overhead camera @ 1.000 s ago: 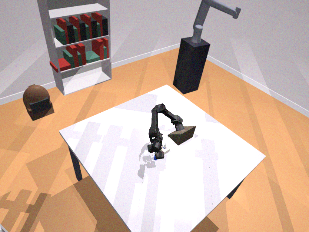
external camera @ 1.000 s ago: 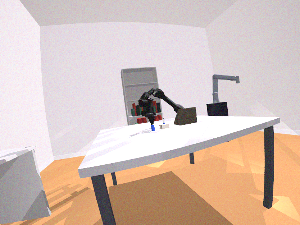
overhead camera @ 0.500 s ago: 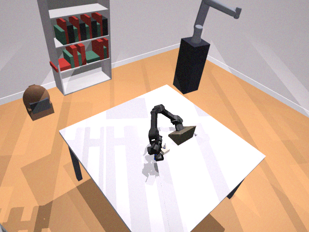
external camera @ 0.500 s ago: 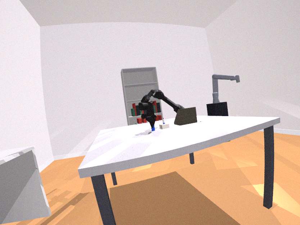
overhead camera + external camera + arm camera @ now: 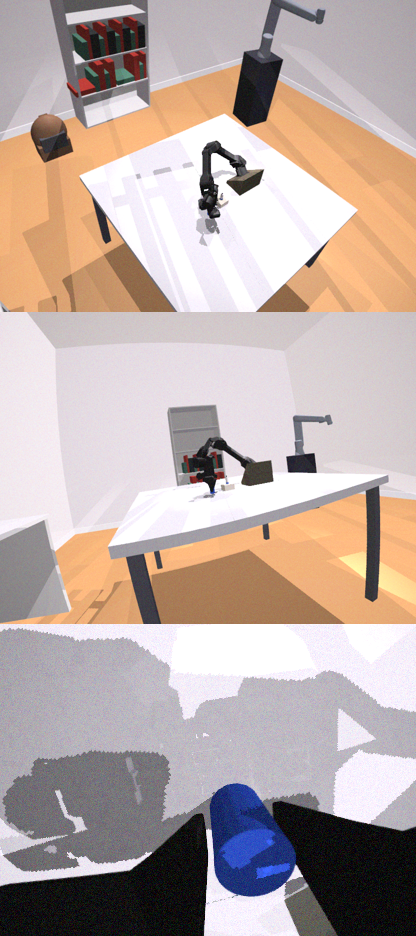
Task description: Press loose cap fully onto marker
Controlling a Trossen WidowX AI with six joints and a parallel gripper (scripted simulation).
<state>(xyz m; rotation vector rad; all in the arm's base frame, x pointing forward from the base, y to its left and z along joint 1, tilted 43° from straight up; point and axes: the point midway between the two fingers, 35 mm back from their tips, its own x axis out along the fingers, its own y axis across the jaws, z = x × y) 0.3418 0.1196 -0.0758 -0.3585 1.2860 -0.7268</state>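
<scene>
The holder block is 110 mm behind my gripper tip, 40 mm to the right of it and 10 mm above it. Also, from my gripper tip: blue cap 10 mm above.
</scene>
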